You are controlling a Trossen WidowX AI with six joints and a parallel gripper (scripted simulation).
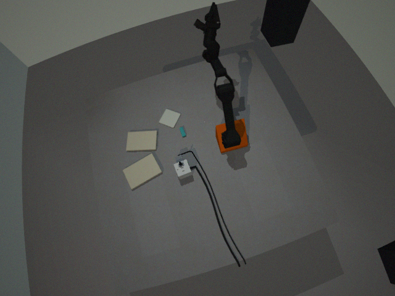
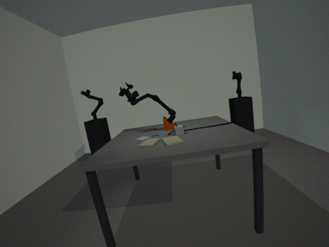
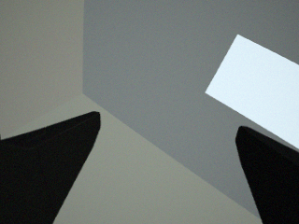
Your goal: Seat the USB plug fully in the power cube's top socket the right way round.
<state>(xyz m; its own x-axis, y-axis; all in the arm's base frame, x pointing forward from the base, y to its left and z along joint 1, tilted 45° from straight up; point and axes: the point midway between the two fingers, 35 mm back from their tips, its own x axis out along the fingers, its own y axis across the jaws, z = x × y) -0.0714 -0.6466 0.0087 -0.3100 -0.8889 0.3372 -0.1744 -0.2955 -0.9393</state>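
Right now my gripper tip is 540 mm to the right of the dark USB plug, 490 mm above it and 370 mm short of it. The rest, counted from my gripper tip: white card: 570 mm below, 370 mm ahead, 210 mm to the left; small teal piece: 570 mm below, 330 mm to the left, 310 mm ahead.
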